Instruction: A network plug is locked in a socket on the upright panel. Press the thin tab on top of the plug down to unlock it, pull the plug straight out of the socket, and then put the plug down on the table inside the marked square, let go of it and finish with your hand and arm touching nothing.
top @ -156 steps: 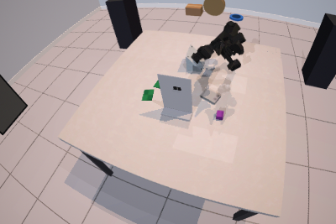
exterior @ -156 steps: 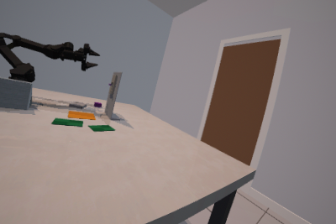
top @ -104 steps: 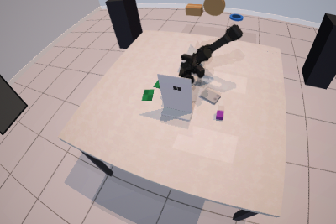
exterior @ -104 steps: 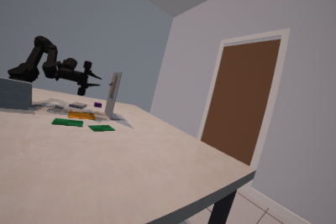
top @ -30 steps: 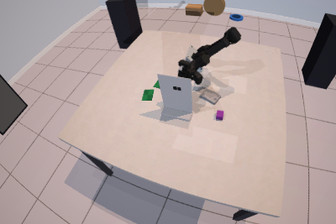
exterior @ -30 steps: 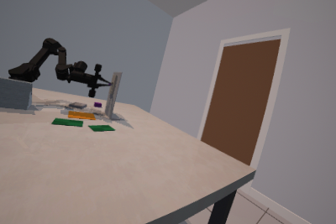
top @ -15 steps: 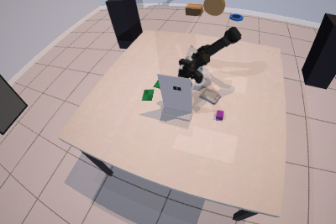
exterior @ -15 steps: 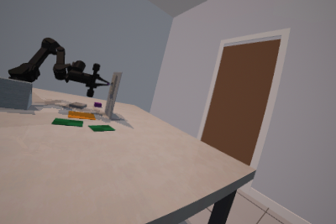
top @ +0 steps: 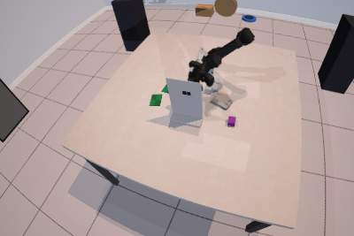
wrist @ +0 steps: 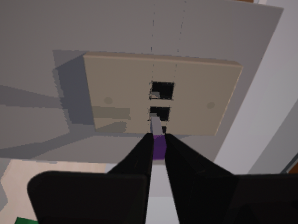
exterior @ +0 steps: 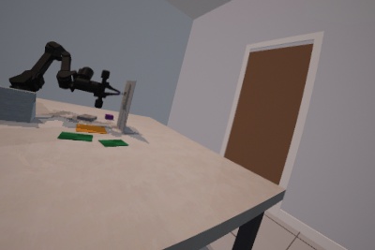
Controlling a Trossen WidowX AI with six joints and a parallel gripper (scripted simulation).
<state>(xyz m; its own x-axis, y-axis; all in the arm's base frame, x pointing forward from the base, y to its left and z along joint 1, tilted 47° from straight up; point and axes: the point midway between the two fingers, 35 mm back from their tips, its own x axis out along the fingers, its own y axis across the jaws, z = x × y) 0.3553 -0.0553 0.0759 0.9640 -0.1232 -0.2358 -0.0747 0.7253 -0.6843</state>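
My gripper tip is now 100 mm past the marked square, 50 mm to the left of it and 190 mm above it. Round my gripper tip: upright panel 50 mm ahead, 10 mm to the left, 70 mm below; then grey flat piece 110 mm behind, 160 mm to the left, 180 mm below; then purple plug right at my gripper tip.
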